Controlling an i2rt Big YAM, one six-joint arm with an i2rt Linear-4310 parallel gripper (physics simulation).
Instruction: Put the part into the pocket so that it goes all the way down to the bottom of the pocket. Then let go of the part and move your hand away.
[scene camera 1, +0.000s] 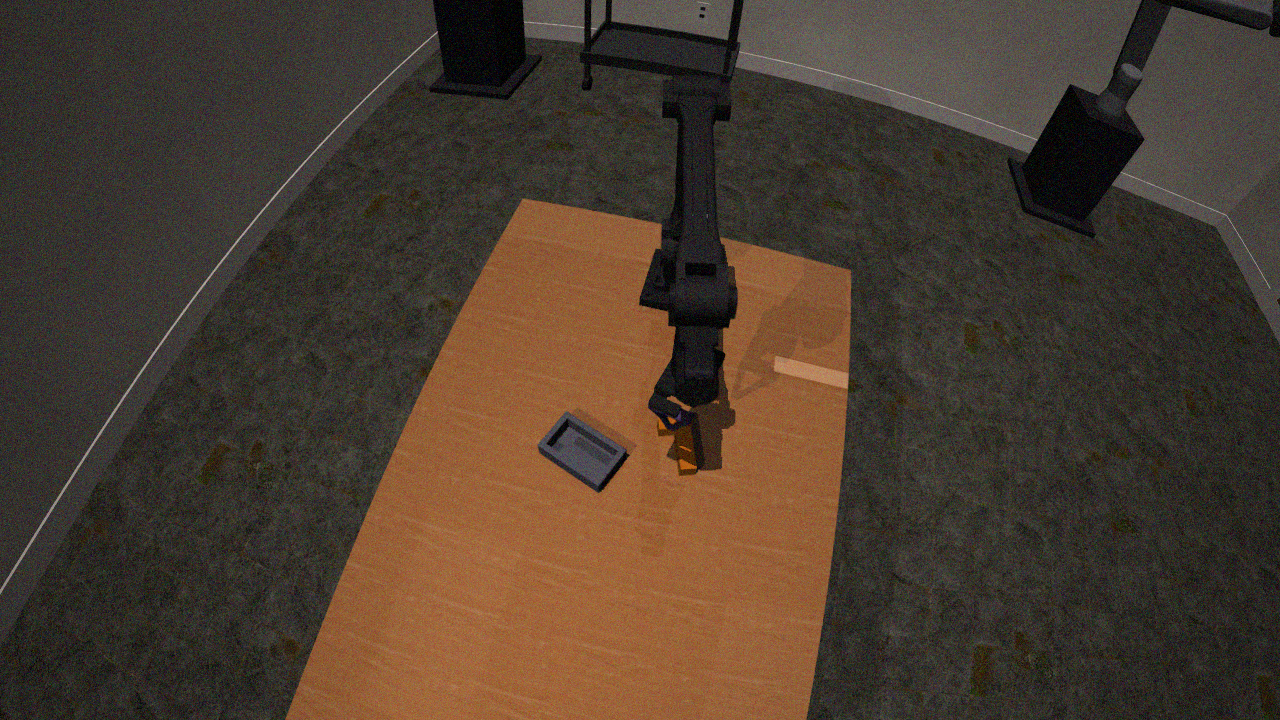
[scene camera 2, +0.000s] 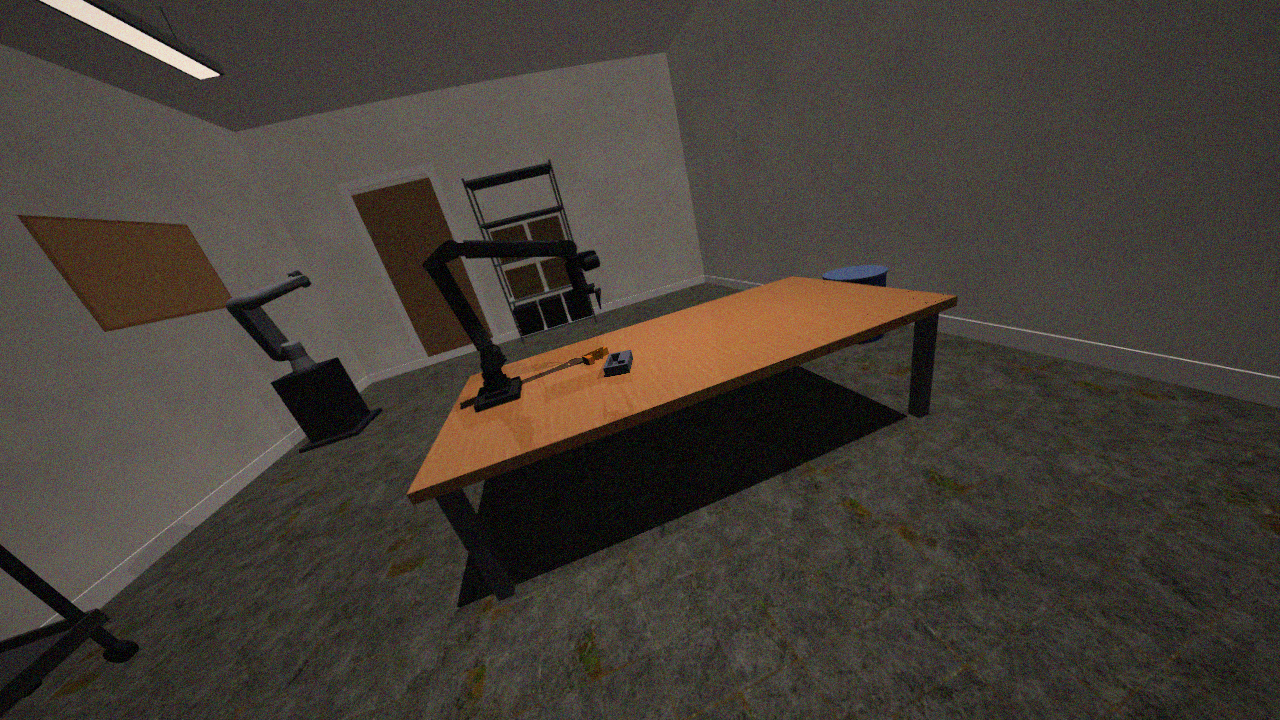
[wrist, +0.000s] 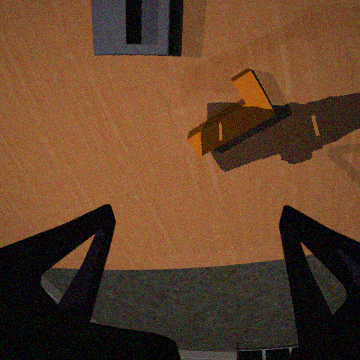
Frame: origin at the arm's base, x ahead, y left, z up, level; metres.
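Seen in the pictures: gripper, fingertip midpoint: (scene camera 1: 683, 406) (scene camera 2: 589, 312) (wrist: 194, 214); arm's base, origin of the base link: (scene camera 2: 499, 389).
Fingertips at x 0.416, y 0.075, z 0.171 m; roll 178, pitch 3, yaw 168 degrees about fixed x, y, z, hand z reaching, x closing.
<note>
Pixels of each thing's middle, then the offset from my fingertips to it. Level surfaces: height alone.
- orange L-shaped part, body centre: (wrist: 222, 113) (scene camera 1: 676, 446) (scene camera 2: 597, 355) dx -0.019, dy +0.004, dz -0.185 m
- grey-blue block with the rectangular pocket, body centre: (scene camera 1: 582, 451) (scene camera 2: 618, 362) dx +0.043, dy -0.162, dz -0.182 m
- wooden table, its level: dz -0.200 m
The orange L-shaped part (scene camera 1: 686, 454) (scene camera 2: 594, 356) (wrist: 254, 91) lies on the table beside the pocket block, outside the pocket. In the wrist view it is right of centre, partly in the arm's shadow. The grey-blue block with the rectangular pocket (scene camera 1: 569, 465) (scene camera 2: 617, 368) (wrist: 109, 31) stands a short way from the part; the wrist view shows its near end at the top edge. My gripper (scene camera 1: 673, 416) (scene camera 2: 595, 295) (wrist: 194, 214) is open and empty, well above the table. In scene camera 1 it hides some of the part.
The wooden table (scene camera 1: 537, 573) (scene camera 2: 760, 326) carries the arm's base (scene camera 1: 657, 284) (scene camera 2: 498, 392) near one end. A dark cart (scene camera 1: 657, 62), another arm on a pedestal (scene camera 1: 1074, 147) (scene camera 2: 326, 398) and a shelf rack (scene camera 2: 507, 179) stand away from the table.
</note>
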